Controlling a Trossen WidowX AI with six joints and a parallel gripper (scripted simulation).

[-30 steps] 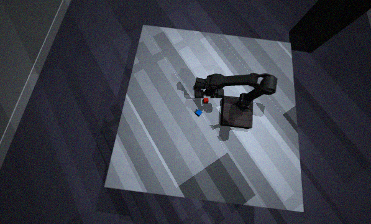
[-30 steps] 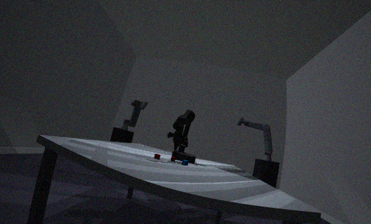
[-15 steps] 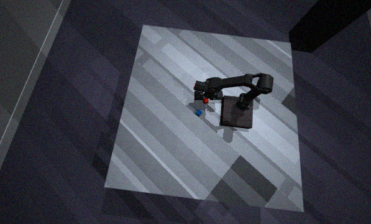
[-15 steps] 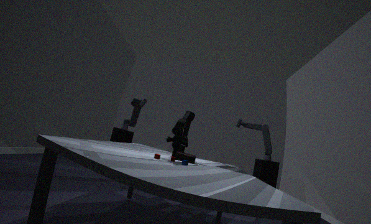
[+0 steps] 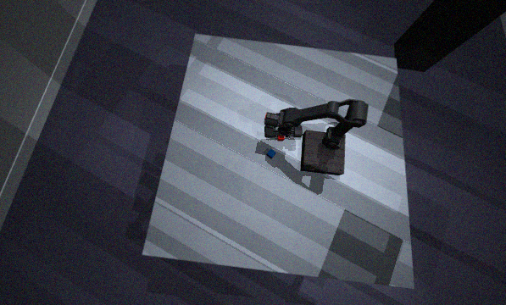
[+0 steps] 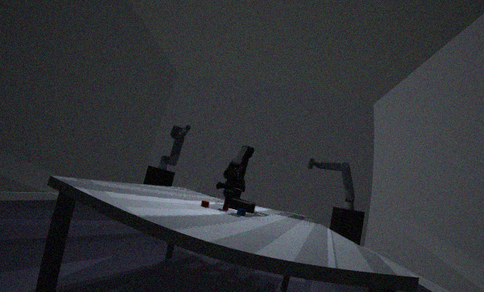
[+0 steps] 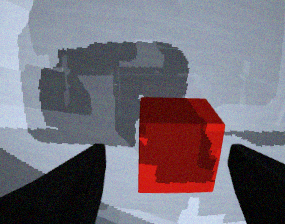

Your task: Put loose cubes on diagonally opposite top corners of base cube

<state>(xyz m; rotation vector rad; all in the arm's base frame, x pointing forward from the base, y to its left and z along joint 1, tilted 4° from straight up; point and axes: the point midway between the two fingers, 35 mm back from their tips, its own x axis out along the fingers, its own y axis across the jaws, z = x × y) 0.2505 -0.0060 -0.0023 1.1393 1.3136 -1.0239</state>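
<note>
Now: the blue cube 4 cm ahead of my gripper tip, 10 cm to the left of it and 1 cm below it. Also, from my gripper tip: red cube 8 cm ahead, 10 cm to the right, 1 cm below.
</note>
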